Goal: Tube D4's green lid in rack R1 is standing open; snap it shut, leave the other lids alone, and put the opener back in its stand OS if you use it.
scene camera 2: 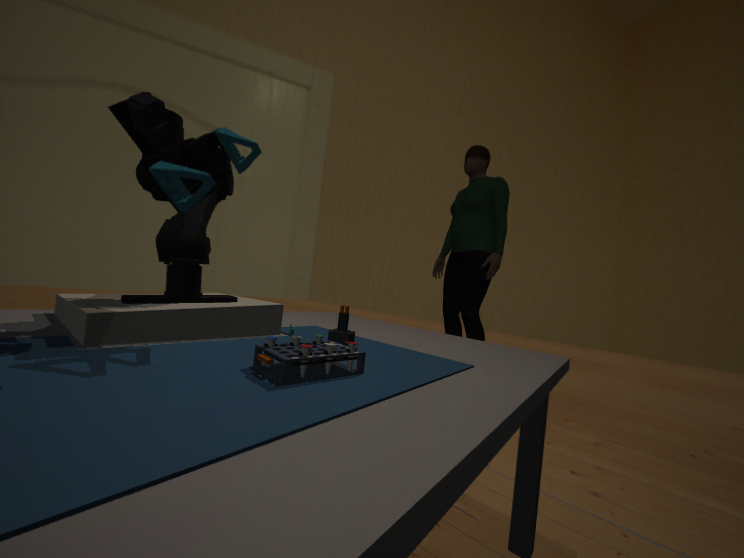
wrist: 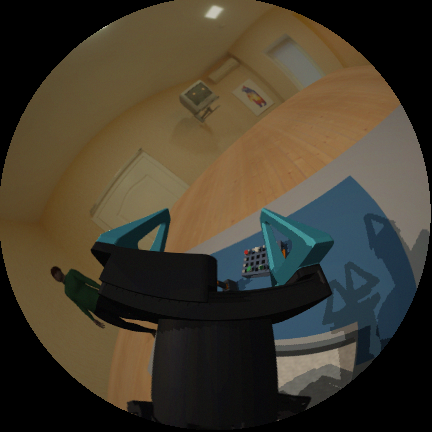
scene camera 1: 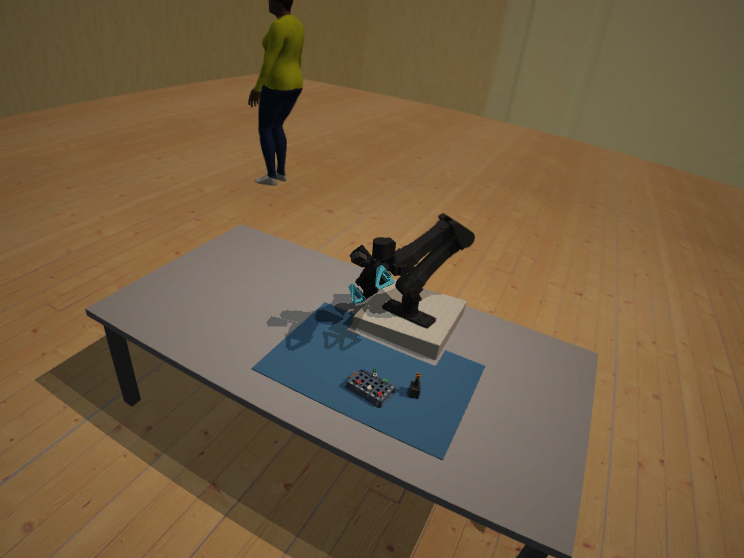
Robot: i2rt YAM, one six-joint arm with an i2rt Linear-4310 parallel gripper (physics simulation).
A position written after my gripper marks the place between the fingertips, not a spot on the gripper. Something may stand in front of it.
Note:
My gripper [scene camera 2: 237, 162] is open and holds nothing.
My gripper is seen too in the wrist view [wrist: 214, 212] and in scene camera 1 [scene camera 1: 364, 295].

